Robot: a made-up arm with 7 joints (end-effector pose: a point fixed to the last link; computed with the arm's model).
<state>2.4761 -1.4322 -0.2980 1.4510 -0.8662 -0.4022 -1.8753</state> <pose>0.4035 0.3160 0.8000 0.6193 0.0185 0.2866 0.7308</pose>
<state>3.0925 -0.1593 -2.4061 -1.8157 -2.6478 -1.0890 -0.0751</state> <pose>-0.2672 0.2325 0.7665 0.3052 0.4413 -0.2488 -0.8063</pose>
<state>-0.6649 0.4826 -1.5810 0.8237 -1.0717 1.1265 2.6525</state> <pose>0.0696 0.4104 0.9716 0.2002 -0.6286 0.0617 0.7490</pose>
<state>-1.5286 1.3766 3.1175 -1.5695 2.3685 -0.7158 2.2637</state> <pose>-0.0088 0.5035 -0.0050 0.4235 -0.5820 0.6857 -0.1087</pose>
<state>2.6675 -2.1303 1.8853 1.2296 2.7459 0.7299 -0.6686</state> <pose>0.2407 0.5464 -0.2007 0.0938 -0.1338 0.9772 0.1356</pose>
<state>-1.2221 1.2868 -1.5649 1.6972 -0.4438 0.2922 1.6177</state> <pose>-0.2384 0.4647 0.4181 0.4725 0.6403 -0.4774 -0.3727</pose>
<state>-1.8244 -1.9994 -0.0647 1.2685 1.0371 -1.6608 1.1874</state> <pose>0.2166 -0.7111 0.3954 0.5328 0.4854 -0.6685 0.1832</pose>
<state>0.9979 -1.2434 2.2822 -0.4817 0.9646 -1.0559 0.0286</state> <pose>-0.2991 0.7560 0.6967 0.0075 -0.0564 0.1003 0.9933</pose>
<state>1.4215 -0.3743 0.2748 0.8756 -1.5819 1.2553 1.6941</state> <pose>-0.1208 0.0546 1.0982 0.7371 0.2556 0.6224 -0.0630</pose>
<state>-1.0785 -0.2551 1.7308 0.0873 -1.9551 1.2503 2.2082</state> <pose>-0.1026 -0.2564 1.1622 0.8733 -0.3025 0.3525 0.1471</pose>
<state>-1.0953 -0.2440 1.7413 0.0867 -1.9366 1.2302 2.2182</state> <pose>-0.0932 -0.2505 1.1658 0.8761 -0.2956 0.3540 0.1409</pose>
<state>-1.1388 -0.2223 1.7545 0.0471 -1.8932 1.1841 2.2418</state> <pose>-0.0848 -0.2309 1.1741 0.8851 -0.2921 0.3420 0.1197</pose>
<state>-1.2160 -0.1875 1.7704 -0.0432 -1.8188 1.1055 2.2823</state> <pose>-0.0825 -0.1936 1.1859 0.9023 -0.2924 0.3062 0.0808</pose>
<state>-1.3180 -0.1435 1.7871 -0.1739 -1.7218 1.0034 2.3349</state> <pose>-0.0939 -0.1443 1.1948 0.9250 -0.2917 0.2412 0.0329</pose>
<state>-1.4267 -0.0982 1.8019 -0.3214 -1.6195 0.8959 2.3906</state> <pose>-0.1214 -0.0961 1.1944 0.9467 -0.2832 0.1528 -0.0103</pose>
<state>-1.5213 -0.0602 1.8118 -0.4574 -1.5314 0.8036 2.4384</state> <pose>-0.1574 -0.0616 1.1844 0.9613 -0.2657 0.0617 -0.0383</pose>
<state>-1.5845 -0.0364 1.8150 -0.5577 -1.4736 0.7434 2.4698</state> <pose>-0.1886 -0.0447 1.1709 0.9675 -0.2477 -0.0078 -0.0507</pose>
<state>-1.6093 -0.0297 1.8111 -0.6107 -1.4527 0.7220 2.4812</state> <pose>-0.2061 -0.0416 1.1612 0.9685 -0.2398 -0.0422 -0.0529</pose>
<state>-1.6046 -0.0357 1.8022 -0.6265 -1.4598 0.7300 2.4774</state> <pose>-0.2118 -0.0461 1.1570 0.9674 -0.2434 -0.0481 -0.0502</pose>
